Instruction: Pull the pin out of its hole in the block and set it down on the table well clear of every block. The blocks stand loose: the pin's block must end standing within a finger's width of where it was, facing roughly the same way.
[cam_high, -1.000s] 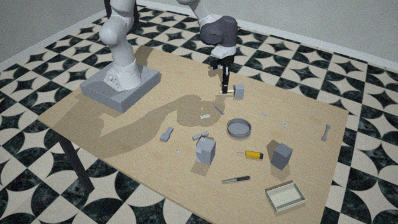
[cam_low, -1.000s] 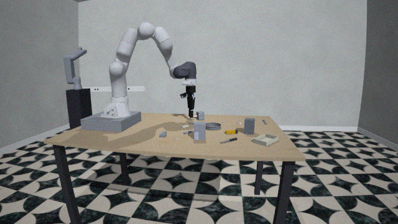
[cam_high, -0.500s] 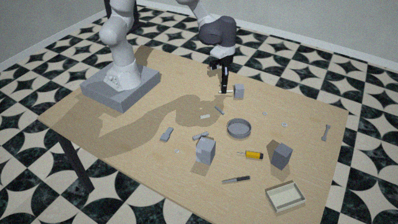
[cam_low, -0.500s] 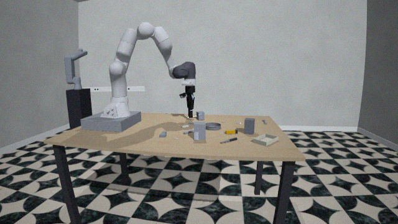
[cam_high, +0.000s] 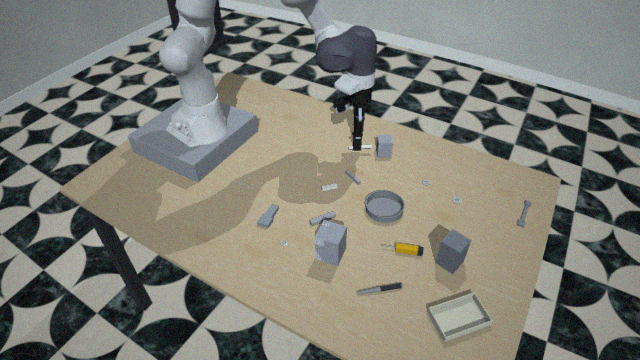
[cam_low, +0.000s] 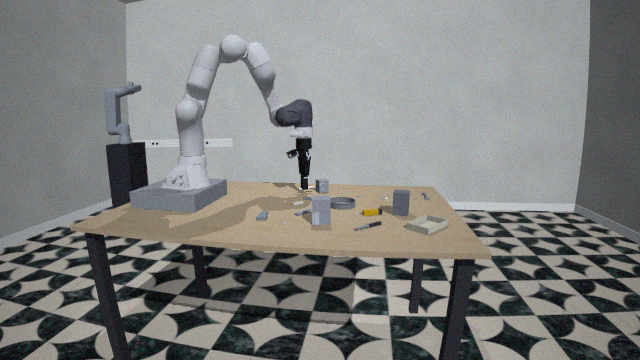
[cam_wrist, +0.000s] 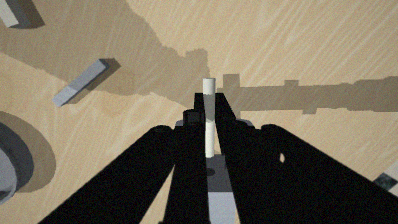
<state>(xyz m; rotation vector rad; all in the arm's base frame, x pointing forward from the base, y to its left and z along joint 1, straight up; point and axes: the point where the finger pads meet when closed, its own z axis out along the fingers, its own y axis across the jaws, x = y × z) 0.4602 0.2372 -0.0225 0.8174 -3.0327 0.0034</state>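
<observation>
My hand is 30 mm above the cream pin, 10 mm to the right of it and 10 mm short of it. Also, from my hand: round grey dish 200 mm to the right, 200 mm ahead, 40 mm below; short grey bar 120 mm to the right, 50 mm below, 50 mm ahead; small grey block 80 mm ahead, 40 mm to the left, 20 mm below.
</observation>
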